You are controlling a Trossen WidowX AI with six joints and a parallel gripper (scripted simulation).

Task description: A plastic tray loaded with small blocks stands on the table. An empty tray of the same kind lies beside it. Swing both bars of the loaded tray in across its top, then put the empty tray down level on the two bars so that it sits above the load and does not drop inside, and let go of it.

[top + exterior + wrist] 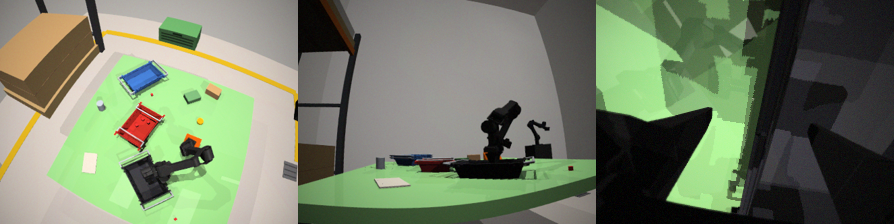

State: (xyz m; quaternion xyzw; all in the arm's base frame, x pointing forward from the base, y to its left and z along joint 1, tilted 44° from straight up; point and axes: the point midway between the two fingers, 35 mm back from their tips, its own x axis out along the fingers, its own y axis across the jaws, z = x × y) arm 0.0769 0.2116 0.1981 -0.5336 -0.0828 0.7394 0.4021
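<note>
Right now my gripper tip is 80 mm to the right of the black tray, 40 mm short of it and 20 mm below it. Round my gripper tip: yellow disc 510 mm to the right, 60 mm behind, 20 mm below; then green block 670 mm to the right, 80 mm ahead, 10 mm below; then white slab 440 mm ahead, 190 mm to the left, 20 mm below.
</note>
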